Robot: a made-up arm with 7 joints.
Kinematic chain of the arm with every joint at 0, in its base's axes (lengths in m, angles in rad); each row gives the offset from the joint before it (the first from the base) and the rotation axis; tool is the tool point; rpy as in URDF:
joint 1: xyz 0 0 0.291 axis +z
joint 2: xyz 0 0 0 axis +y
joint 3: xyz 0 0 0.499 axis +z
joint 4: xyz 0.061 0 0 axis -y
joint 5: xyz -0.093 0 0.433 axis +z
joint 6: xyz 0 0 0 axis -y
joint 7: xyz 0.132 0 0 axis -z
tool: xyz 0 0 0 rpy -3.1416 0 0
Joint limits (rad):
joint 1: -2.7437..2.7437
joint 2: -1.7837..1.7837
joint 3: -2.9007..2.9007
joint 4: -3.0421..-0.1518
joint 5: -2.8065..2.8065
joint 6: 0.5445..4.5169
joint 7: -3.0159..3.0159
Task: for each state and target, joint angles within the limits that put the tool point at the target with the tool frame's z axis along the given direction. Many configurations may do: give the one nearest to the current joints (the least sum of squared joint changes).
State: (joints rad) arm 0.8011 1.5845 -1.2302 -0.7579 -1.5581 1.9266 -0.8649
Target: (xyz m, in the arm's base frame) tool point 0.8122 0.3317 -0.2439 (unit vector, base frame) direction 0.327 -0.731 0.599
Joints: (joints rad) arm 0.6700 1.7837 -0.5348 -0.8411 -1.3722 1.3005 -0.8649
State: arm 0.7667 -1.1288 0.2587 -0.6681 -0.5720 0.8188 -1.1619
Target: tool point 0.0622 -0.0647 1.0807 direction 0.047 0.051 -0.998
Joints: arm 0.8800 -0.8258 -0.1306 -1.4782 -0.1399 0.7311 -1.1619
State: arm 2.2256 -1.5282 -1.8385 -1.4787 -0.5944 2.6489 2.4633
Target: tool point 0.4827 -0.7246 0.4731 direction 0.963 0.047 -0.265
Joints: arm 1.5168 -1.3650 -1.6519 -1.5119 -0.6575 2.8755 2.4633
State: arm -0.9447 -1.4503 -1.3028 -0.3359 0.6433 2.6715 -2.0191
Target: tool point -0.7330 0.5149 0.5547 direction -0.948 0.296 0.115
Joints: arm -0.8351 -1.1704 -1.5742 -0.7391 0.8772 3.4398 -2.0191
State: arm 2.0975 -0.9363 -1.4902 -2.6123 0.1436 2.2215 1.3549
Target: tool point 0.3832 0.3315 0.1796 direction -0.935 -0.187 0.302
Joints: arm 2.5885 -1.4161 -1.8399 -2.4285 0.2201 1.5761 1.3549
